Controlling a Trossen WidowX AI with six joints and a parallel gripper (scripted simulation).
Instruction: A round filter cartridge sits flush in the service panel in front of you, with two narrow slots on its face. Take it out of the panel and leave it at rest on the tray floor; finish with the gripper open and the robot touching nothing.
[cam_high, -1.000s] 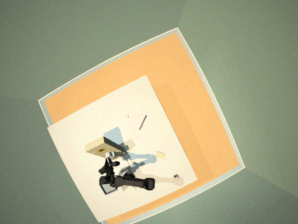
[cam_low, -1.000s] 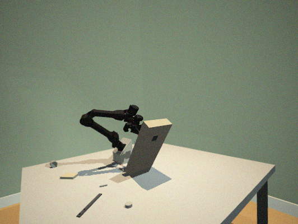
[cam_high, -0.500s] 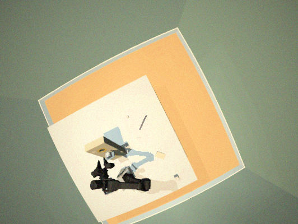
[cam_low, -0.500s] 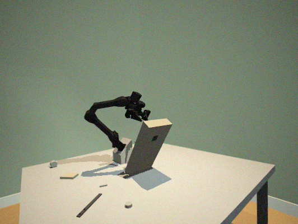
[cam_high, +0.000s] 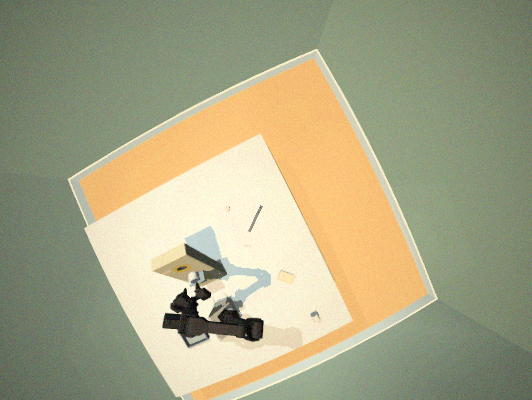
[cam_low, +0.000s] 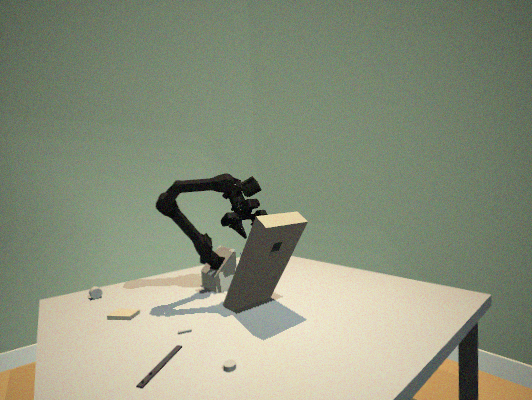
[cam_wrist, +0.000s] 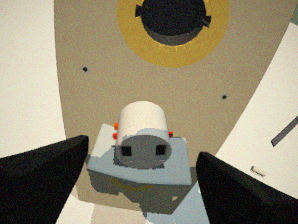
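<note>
Right now the round filter cartridge is 5 cm below my gripper tip and 2 cm ahead of it. The rest, counted from my gripper tip: service panel: 7 cm below, 6 cm ahead, 1 cm to the right; dark-rimmed tray: 32 cm behind, 29 cm to the left, 25 cm below; tan pad: 39 cm to the right, 28 cm behind, 25 cm below.
</note>
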